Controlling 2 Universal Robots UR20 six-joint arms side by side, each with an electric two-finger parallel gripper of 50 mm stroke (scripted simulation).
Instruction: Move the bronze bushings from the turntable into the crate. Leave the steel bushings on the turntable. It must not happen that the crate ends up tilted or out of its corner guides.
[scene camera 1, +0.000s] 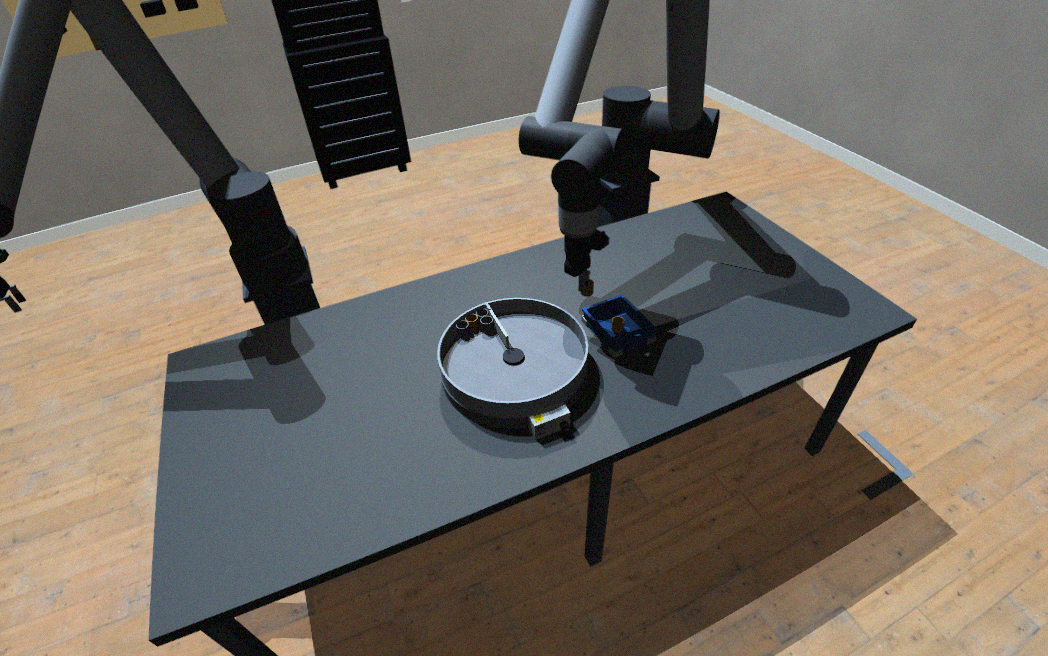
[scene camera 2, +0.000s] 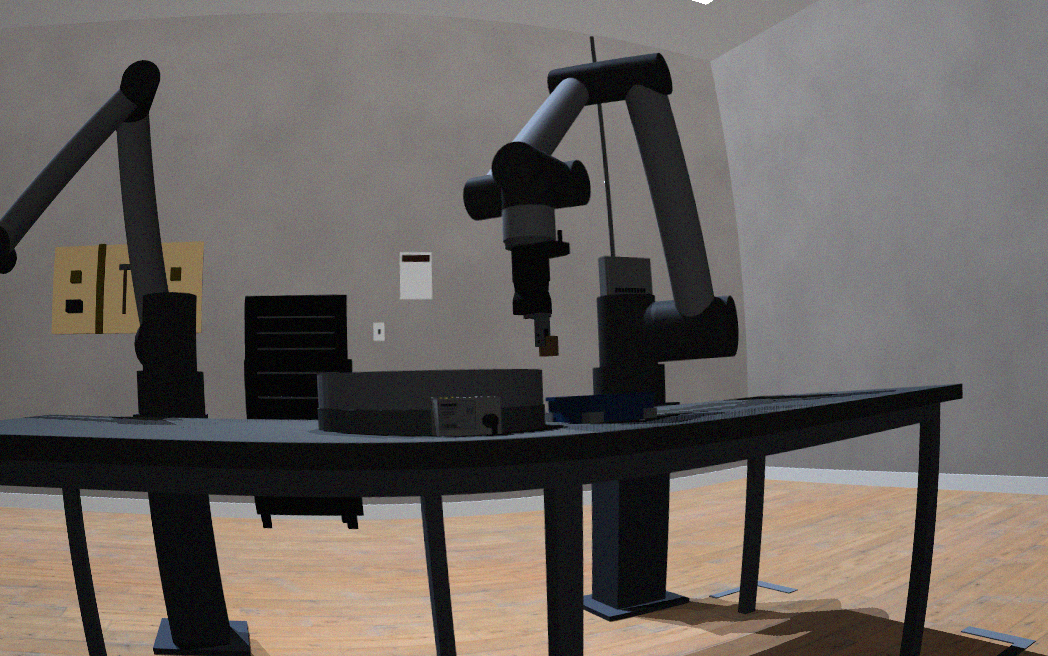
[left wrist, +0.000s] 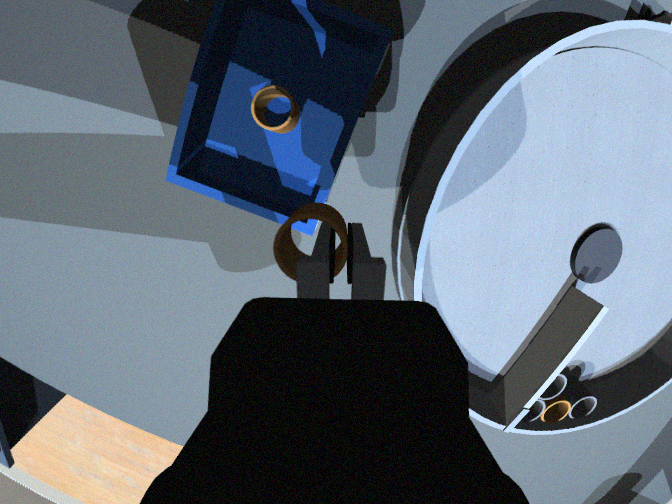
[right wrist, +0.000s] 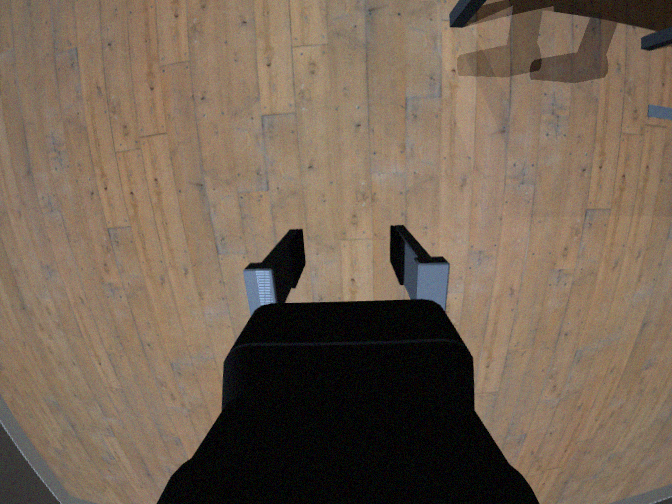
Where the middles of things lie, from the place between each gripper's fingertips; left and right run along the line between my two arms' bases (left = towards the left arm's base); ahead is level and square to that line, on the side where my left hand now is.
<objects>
The blue crate (scene camera 1: 603, 312) is 6 cm ahead of my left hand (scene camera 2: 543, 346), 9 cm to the left of it and 14 cm below it.
</objects>
